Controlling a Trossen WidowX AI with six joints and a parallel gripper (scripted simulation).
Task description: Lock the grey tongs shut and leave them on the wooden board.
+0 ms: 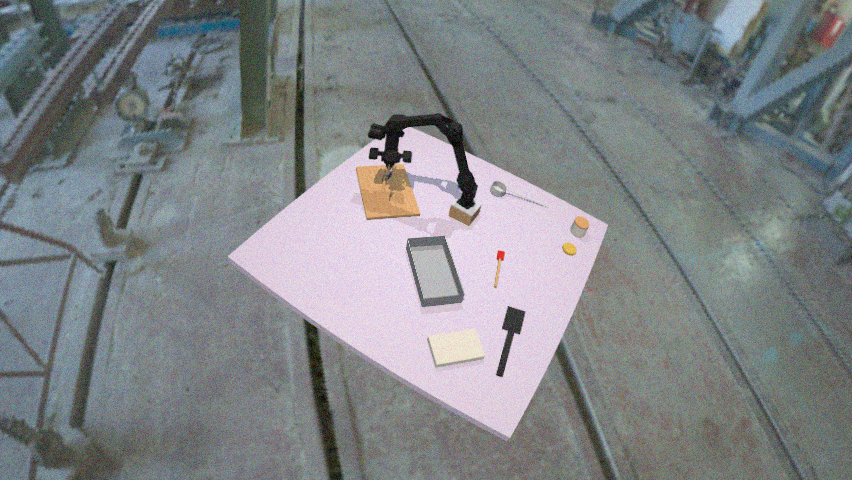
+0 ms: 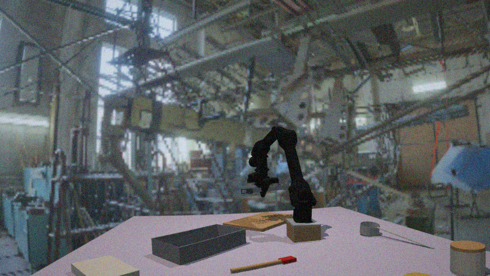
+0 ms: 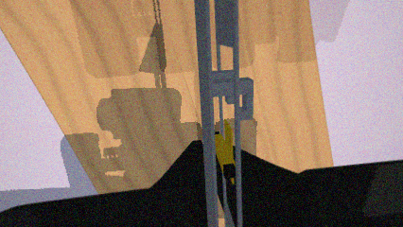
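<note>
Now: the yellow piece 20 mm ahead of my gripper tip, 10 mm to the left of it and 40 mm above it. Round my gripper tip: red-tipped spatula (10 mm behind, 630 mm to the left, 120 mm below); wooden board (120 mm below); grey roasting tin (230 mm ahead, 460 mm to the left, 100 mm below).
</note>
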